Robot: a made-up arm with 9 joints. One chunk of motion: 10 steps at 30 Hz.
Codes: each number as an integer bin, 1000 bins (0 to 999) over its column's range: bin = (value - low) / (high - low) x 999, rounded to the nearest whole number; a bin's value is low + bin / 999 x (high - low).
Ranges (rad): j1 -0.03..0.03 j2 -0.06..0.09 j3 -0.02..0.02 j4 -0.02..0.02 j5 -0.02..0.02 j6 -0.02..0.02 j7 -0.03..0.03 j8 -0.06..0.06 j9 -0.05..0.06
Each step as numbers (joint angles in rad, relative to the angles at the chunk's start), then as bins.
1 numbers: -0.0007 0.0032 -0.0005 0.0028 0.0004 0.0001 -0.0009 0.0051 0.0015
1 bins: 488 421 487 569 509 502 485 542 468
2 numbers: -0.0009 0.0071 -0.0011 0.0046 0.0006 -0.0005 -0.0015 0.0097 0.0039
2 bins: 485 447 472 614 514 487 475 580 490
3 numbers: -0.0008 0.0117 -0.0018 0.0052 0.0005 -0.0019 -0.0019 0.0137 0.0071
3 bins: 486 478 455 629 512 452 468 614 519
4 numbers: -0.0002 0.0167 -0.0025 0.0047 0.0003 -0.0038 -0.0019 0.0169 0.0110
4 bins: 496 511 437 617 507 405 468 640 554
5 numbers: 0.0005 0.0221 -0.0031 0.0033 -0.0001 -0.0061 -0.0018 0.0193 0.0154
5 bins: 508 547 422 582 497 347 470 660 594
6 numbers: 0.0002 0.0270 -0.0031 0.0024 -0.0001 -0.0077 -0.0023 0.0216 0.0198
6 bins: 503 579 422 559 497 307 461 679 634
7 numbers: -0.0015 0.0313 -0.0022 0.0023 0.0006 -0.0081 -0.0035 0.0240 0.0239
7 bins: 475 608 445 557 514 297 441 699 671
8 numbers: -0.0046 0.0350 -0.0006 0.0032 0.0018 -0.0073 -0.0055 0.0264 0.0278
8 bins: 423 633 485 579 544 317 408 719 707
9 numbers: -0.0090 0.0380 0.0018 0.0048 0.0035 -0.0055 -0.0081 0.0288 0.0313
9 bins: 350 653 544 619 587 362 365 739 738
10 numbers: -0.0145 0.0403 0.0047 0.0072 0.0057 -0.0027 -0.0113 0.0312 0.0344
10 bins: 258 668 617 679 642 432 311 759 767
